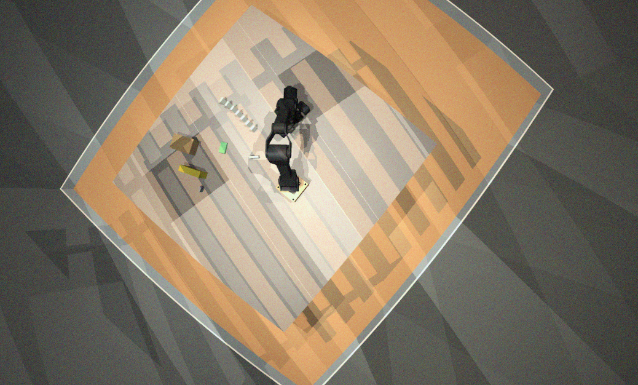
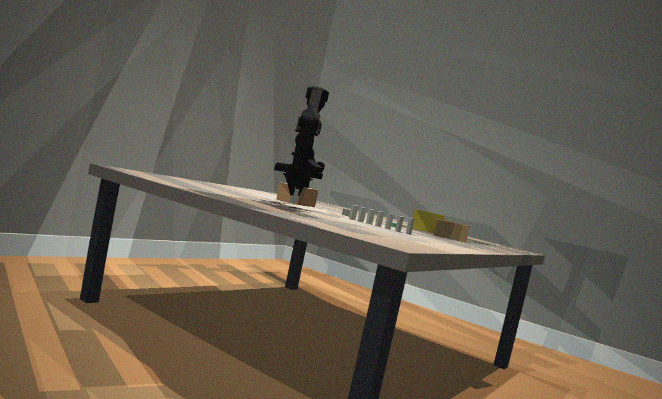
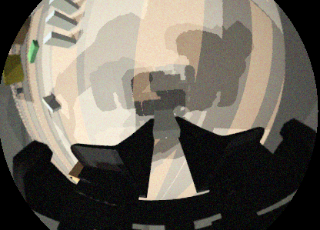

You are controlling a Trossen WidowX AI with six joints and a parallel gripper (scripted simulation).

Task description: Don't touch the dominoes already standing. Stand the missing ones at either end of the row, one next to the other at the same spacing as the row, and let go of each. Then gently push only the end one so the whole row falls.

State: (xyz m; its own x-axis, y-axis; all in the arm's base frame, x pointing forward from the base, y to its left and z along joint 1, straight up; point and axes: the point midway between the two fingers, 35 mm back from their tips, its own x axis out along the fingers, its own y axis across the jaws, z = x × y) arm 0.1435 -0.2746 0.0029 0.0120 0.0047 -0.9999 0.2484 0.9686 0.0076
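Now: gripper tip 53 cm to the right of the small dark piece, 28 cm short of it and 3 cm above it. From my gripper tip the other things lie so: yellow block: 46 cm to the left, 35 cm ahead; brown box: 48 cm ahead, 36 cm to the left, 1 cm below; green block: 28 cm to the left, 28 cm ahead, 3 cm below.
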